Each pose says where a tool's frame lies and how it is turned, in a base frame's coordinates. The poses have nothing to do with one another.
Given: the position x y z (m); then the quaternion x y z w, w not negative.
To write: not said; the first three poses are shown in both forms.
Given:
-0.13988, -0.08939, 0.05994, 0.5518, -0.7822, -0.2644, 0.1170
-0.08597, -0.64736, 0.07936, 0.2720, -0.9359, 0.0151, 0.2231
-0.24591, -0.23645, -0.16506, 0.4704, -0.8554, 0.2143, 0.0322
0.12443, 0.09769, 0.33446, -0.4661, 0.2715, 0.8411, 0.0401
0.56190, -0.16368, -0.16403, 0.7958, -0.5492, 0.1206, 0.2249
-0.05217, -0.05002, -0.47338, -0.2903, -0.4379, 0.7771, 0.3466
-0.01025, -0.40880, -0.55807, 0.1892, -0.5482, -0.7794, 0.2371
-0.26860, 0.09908, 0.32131, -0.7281, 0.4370, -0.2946, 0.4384
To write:
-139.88, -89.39, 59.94, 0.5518, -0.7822, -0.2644, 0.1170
-85.97, -647.36, 79.36, 0.2720, -0.9359, 0.0151, 0.2231
-245.91, -236.45, -165.06, 0.4704, -0.8554, 0.2143, 0.0322
124.43, 97.69, 334.46, -0.4661, 0.2715, 0.8411, 0.0401
561.90, -163.68, -164.03, 0.7958, -0.5492, 0.1206, 0.2249
-52.17, -50.02, -473.38, -0.2903, -0.4379, 0.7771, 0.3466
-10.25, -408.80, -558.07, 0.1892, -0.5482, -0.7794, 0.2371
-268.60, 99.08, 321.31, -0.7281, 0.4370, -0.2946, 0.4384

